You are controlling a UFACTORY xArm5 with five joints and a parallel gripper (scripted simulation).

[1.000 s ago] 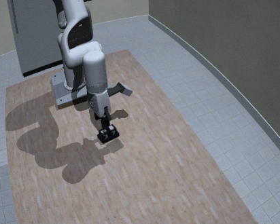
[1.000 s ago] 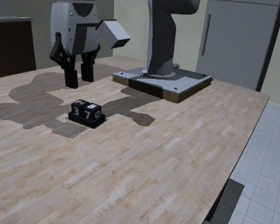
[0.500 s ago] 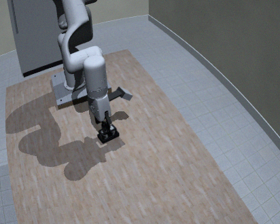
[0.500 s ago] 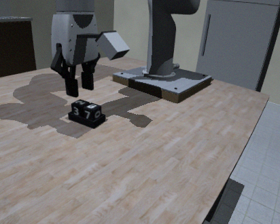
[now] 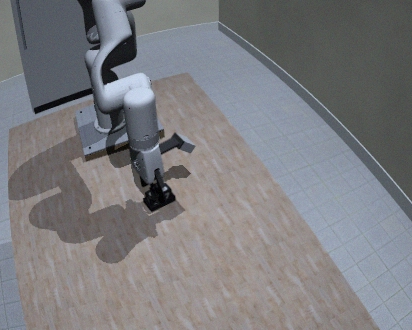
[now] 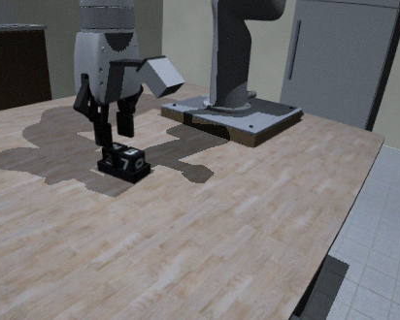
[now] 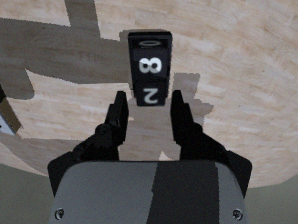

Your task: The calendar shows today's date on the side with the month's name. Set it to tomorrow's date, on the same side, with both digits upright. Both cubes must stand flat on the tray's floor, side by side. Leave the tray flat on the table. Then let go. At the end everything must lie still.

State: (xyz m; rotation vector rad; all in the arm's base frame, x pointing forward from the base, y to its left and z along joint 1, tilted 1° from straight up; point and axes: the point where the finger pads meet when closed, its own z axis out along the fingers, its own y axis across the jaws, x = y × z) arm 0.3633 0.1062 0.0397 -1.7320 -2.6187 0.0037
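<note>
My hand is 6 cm above the tray, 2 cm to the right of it and 1 cm past it.
</note>
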